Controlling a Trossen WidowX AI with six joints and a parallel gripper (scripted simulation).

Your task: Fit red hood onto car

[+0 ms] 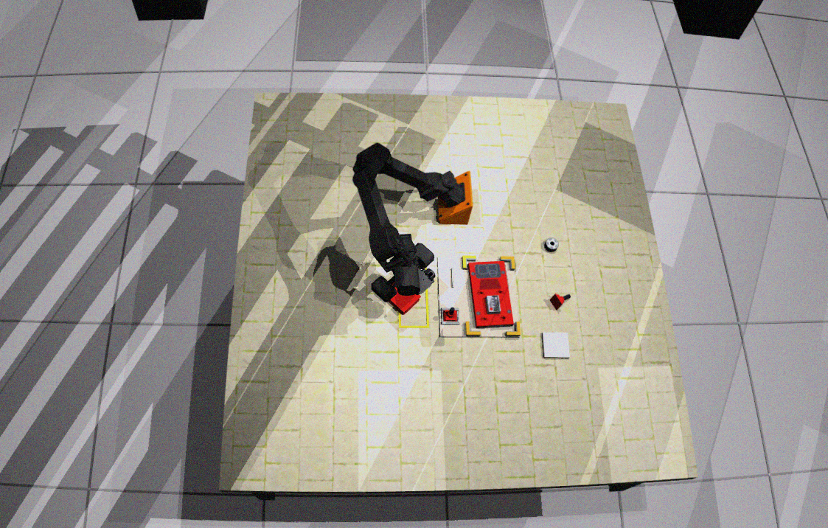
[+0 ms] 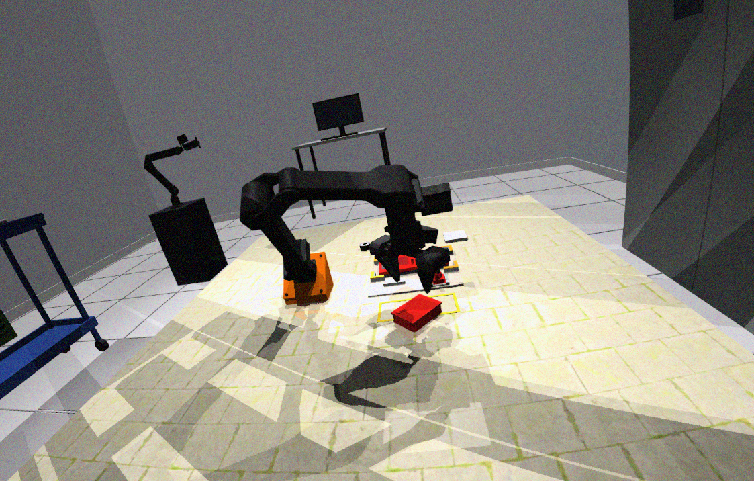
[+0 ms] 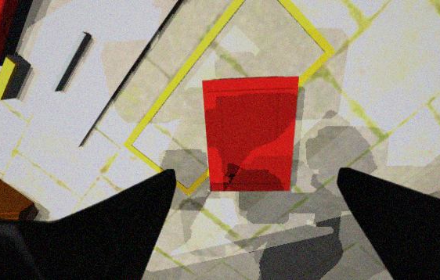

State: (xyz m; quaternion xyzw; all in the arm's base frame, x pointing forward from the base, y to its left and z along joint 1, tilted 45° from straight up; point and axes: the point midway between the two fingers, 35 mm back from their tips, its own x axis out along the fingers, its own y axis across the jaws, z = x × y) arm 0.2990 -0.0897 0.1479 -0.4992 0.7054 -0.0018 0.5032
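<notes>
My gripper tip is now 60 mm above the red hood. Round my gripper tip: white plate 440 mm to the left, 150 mm ahead, 70 mm below; then wheel 460 mm to the left, 170 mm behind, 70 mm below; then grey engine block 270 mm to the left, 50 mm below, 40 mm ahead.
</notes>
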